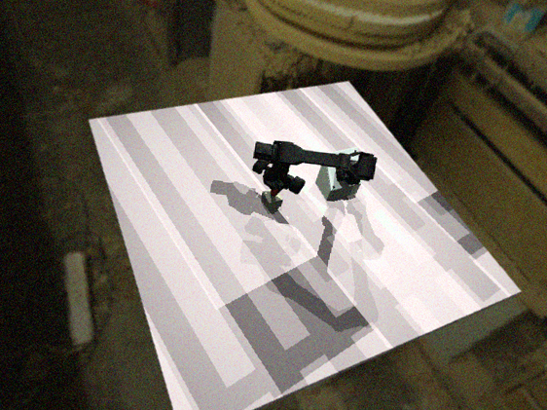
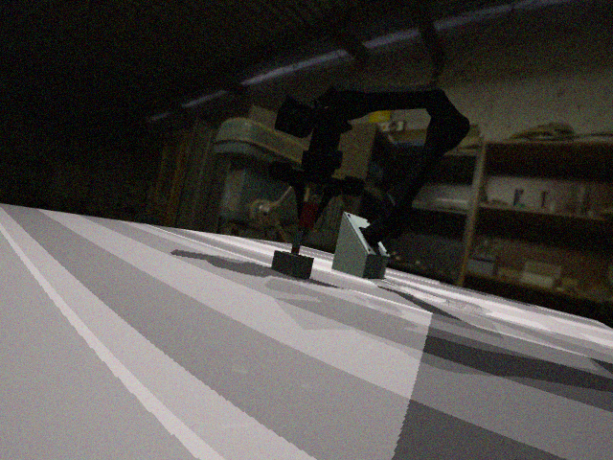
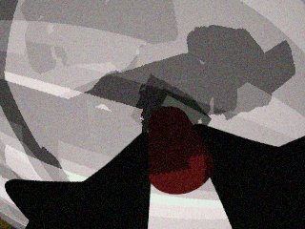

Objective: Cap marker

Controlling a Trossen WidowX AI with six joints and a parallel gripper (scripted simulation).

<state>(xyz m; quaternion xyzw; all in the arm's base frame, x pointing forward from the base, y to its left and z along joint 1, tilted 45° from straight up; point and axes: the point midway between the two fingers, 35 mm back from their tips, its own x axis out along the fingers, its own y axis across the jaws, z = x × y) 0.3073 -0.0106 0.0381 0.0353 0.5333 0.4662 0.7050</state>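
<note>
Now: the pale holder block 2 cm behind my gripper tip, 3 cm to the right of it and 9 cm below it. The rest, counted from my gripper tip: red cap: 1 cm above.
</note>
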